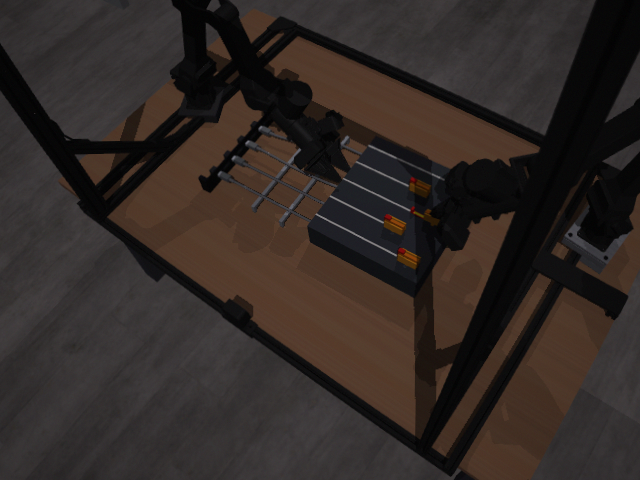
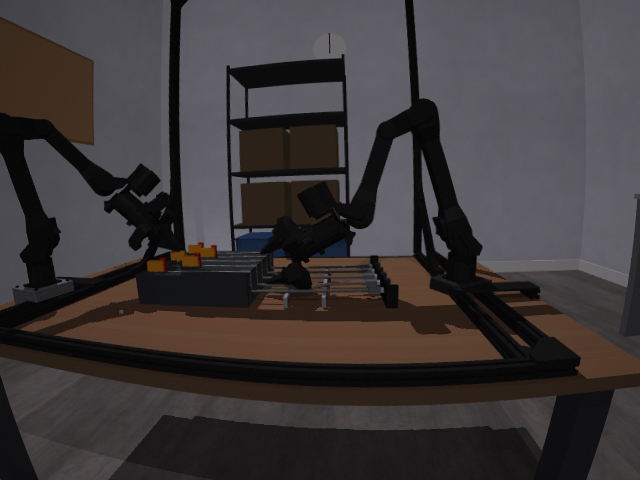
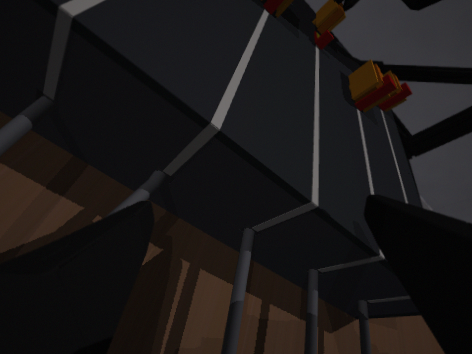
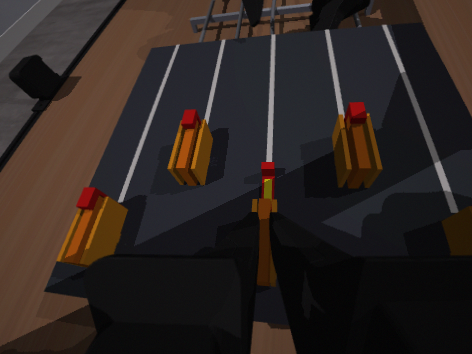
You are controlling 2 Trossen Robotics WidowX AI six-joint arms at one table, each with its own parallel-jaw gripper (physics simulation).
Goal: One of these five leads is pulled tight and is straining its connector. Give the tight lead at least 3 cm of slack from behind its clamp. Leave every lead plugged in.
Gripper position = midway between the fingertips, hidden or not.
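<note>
My left gripper is at point(image 1: 345, 176), point(image 2: 263, 268) and point(image 3: 259, 208). My right gripper is at point(image 1: 431, 213), point(image 2: 180, 250) and point(image 4: 263, 221). An orange connector is at point(image 4: 266, 276).
</note>
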